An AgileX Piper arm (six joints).
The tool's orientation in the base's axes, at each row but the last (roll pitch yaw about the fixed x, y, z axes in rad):
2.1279, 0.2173, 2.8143
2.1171, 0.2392, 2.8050
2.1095, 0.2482, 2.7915
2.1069, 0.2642, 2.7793
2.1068, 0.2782, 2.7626
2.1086, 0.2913, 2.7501
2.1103, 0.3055, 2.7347
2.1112, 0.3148, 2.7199
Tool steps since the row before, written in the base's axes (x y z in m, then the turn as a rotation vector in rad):
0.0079, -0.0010, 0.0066, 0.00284, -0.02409, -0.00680
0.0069, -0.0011, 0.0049, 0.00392, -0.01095, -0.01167
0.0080, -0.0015, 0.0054, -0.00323, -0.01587, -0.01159
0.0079, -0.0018, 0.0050, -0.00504, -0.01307, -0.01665
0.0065, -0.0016, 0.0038, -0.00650, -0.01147, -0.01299
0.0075, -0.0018, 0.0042, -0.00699, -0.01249, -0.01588
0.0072, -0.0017, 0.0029, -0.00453, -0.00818, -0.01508
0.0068, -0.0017, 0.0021, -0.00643, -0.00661, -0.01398
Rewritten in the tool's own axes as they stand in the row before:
-0.0090, 0.0049, -0.0012, -0.00872, -0.01912, -0.01389
-0.0078, 0.0033, -0.0006, -0.00434, -0.01587, -0.00093
-0.0091, 0.0035, -0.0005, 0.00051, -0.01837, -0.00768
-0.0091, 0.0029, -0.0004, 0.00443, -0.02095, -0.00384
-0.0074, 0.0020, -0.0001, 0.00529, -0.01699, -0.00510
-0.0085, 0.0022, 0.0001, 0.00618, -0.01993, -0.00466
-0.0078, 0.0012, 0.0008, 0.00542, -0.01688, -0.00074
-0.0072, 0.0005, 0.0011, 0.00733, -0.01502, -0.00109

